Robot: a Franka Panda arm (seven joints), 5 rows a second.
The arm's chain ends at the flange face. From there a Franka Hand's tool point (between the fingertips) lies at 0.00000 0.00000 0.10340 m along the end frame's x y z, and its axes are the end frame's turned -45 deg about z.
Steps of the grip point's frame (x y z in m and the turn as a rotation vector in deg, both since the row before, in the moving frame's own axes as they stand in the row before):
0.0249 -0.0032 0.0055 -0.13 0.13 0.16
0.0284 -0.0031 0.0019 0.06 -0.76 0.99
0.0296 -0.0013 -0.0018 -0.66 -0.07 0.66
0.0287 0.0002 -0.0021 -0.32 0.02 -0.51
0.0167 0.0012 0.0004 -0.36 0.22 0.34
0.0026 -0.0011 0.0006 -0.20 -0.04 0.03
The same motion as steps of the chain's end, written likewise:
0.0150 -0.0199 0.0055 0.00 0.18 0.16
0.0189 -0.0232 0.0019 -0.49 -0.58 0.99
0.0193 -0.0228 -0.0018 -0.52 0.42 0.66
0.0200 -0.0205 -0.0021 -0.21 0.24 -0.51
0.0119 -0.0111 0.0004 -0.10 0.41 0.34
0.0009 -0.0029 0.0006 -0.17 0.11 0.03

